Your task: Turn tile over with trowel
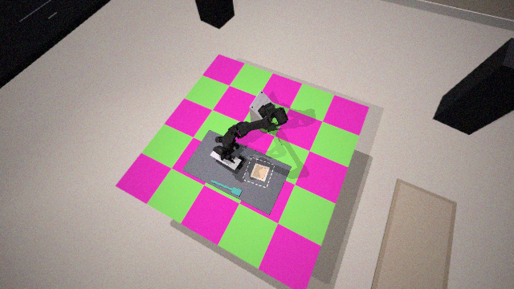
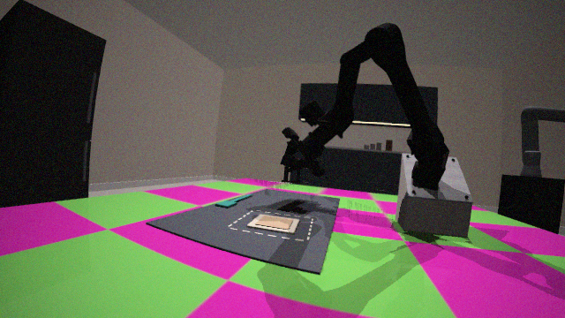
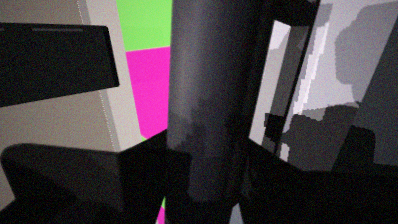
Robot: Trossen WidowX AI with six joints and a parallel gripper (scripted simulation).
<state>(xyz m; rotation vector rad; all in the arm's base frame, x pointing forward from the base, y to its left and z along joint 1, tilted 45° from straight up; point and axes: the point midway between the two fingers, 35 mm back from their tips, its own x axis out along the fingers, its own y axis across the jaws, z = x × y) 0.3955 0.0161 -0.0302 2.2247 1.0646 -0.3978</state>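
My gripper tip is now 30 mm past the small trowel and 10 mm above it. The rest, counted from my gripper tip: tile 90 mm behind, 210 mm to the left, 120 mm below; teal flat tool 110 mm ahead, 110 mm to the left, 110 mm below; grey mat 30 mm behind, 70 mm to the left, 140 mm below.
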